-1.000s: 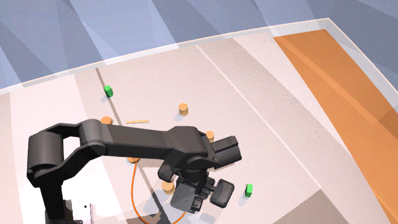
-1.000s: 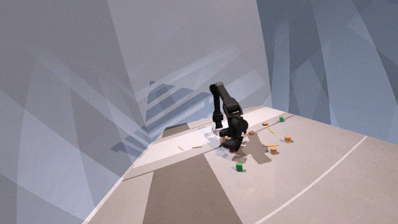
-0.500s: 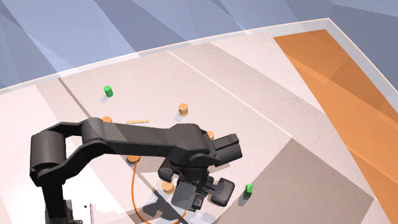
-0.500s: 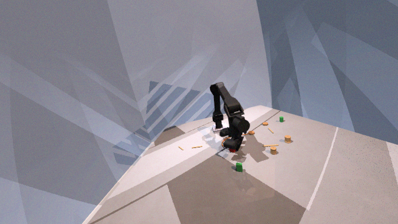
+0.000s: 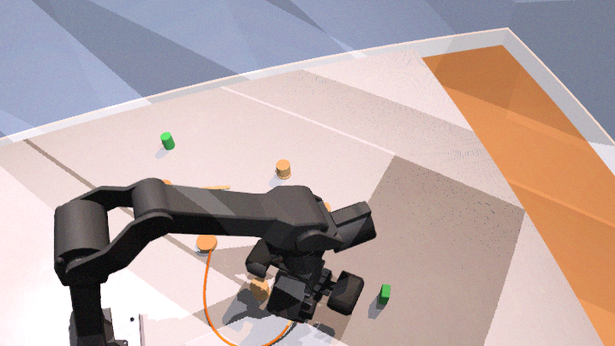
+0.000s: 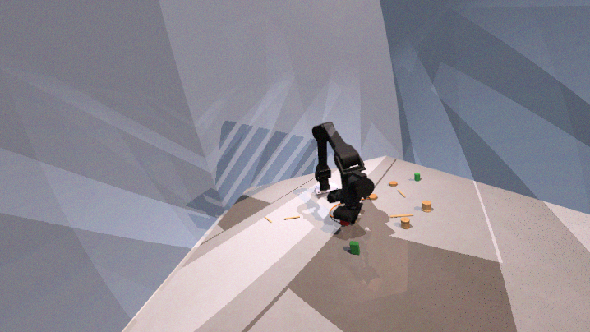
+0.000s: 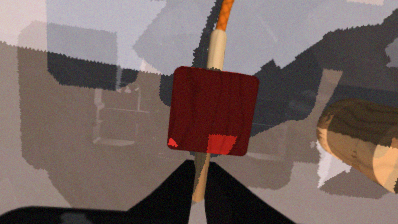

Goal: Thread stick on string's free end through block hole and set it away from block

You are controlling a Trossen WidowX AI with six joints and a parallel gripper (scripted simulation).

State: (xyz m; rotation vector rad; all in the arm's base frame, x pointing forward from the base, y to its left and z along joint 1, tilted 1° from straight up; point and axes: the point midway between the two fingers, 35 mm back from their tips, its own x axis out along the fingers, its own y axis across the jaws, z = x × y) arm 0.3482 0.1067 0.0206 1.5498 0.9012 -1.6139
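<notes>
My gripper tip is now 30 mm to the left of the red block, 20 mm past it and 10 mm below it. Also, from my gripper tip: green block 140 mm ahead, 20 mm to the right, 10 mm above; round wooden button 180 mm behind, 120 mm to the left; pale wooden cylinder 80 mm behind, 10 mm to the left, 10 mm above.
</notes>
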